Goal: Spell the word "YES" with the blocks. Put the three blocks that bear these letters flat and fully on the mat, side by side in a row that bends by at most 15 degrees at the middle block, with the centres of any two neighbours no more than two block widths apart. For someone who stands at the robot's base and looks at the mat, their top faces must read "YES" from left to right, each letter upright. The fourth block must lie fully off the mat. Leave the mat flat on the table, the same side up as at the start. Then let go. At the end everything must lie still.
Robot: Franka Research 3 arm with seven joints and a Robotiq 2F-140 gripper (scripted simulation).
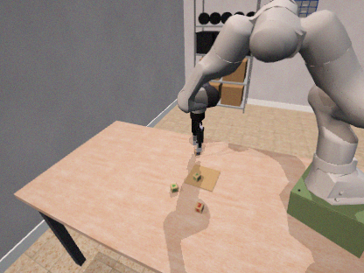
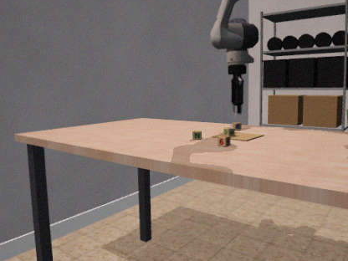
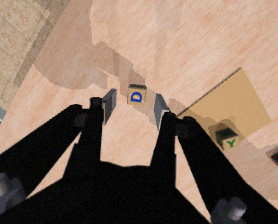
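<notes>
Right now the S block is 6 cm below my hand. The rest, counted from my hand: green N block 29 cm to the left, 6 cm below, 4 cm ahead; Y block 20 cm to the left, 5 cm below, 4 cm behind; tan mat 17 cm to the left, 7 cm below, 7 cm behind.
</notes>
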